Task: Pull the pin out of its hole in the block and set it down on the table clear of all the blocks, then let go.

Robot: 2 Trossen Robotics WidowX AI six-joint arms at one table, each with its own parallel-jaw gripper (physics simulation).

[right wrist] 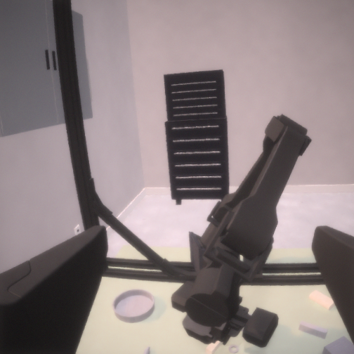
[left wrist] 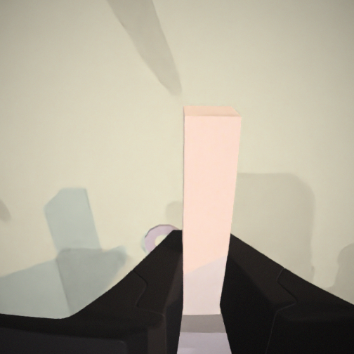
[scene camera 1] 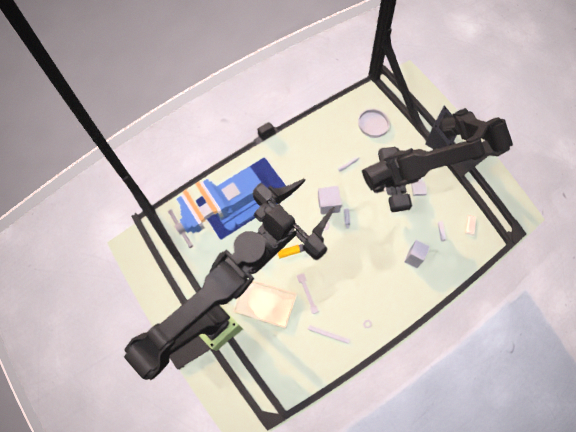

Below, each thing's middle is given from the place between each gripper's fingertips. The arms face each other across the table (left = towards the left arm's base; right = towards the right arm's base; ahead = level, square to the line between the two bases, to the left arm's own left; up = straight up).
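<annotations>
Counted from my right hand, the round dish [scene camera 1: 373, 123] is 42 cm to the left, 41 cm below and 19 cm behind, and the tray [scene camera 1: 262, 302] is 20 cm to the right, 41 cm below and 3 cm ahead. My right gripper is 37 cm above the pale pink square bar [left wrist: 211, 133], 27 cm to the right of it and 1 cm short of it.
From my left hand, I see the round dish 20 cm behind, 14 cm to the left and 3 cm below. The tray is 49 cm to the right of my left hand, 3 cm below it and 1 cm ahead of it. My left hand is 1 cm past the pale pink square bar, 2 cm below it and 1 cm to the left of it.
</annotations>
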